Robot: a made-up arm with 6 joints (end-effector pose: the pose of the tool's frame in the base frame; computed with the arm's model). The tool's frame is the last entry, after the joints. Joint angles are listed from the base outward.
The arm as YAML. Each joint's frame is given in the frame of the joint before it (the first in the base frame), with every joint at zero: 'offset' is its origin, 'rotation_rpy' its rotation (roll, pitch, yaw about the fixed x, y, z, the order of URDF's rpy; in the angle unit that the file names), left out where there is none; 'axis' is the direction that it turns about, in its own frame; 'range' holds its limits. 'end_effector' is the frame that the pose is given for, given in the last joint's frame.
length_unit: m
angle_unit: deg
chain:
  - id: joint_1
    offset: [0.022, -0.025, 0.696]
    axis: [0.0, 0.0, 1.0]
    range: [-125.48, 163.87]
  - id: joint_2
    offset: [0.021, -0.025, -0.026]
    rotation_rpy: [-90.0, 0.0, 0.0]
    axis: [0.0, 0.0, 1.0]
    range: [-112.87, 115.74]
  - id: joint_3
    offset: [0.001, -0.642, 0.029]
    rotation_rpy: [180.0, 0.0, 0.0]
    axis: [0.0, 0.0, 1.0]
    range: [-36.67, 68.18]
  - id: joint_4
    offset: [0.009, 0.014, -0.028]
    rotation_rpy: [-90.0, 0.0, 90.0]
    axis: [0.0, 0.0, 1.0]
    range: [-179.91, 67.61]
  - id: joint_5
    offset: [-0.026, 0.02, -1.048]
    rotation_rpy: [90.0, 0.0, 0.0]
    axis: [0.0, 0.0, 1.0]
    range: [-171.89, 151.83]
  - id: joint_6
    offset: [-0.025, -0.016, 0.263]
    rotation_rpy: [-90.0, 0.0, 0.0]
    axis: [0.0, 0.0, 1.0]
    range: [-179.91, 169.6]
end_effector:
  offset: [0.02, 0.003, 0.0]
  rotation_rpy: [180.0, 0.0, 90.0]
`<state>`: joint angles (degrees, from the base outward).
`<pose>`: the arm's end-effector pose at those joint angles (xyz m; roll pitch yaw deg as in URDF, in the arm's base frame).
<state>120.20 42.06 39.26 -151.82 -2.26 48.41</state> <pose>-0.9591 1.1629 1.0367 -93.47 -76.53 34.64</pose>
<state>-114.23 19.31 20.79 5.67 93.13 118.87</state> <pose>-0.6999 -1.1548 1.3323 -2.76 -6.77 -142.86</pose>
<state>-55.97 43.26 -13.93 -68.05 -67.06 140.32</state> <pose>0.4845 -0.7132 0.1551 120.99 -3.27 127.29</pose>
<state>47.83 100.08 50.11 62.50 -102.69 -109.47</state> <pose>1.1112 0.9977 -0.0800 98.55 35.14 23.44</pose>
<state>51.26 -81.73 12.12 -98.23 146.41 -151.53</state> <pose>-0.2969 -0.3401 1.8435 147.61 12.04 83.30</pose>
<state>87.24 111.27 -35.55 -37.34 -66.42 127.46</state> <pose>0.1216 -0.3639 0.0161 9.30 -66.66 39.98</pose>
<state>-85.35 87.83 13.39 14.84 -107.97 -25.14</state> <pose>-0.1163 -1.0209 -0.3044 -86.68 29.04 20.38</pose>
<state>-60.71 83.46 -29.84 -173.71 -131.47 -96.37</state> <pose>0.4067 -0.1057 -0.2050 25.31 69.70 -28.99</pose>
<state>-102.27 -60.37 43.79 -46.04 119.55 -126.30</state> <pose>0.0079 0.6282 2.0762 136.61 30.53 -110.60</pose>
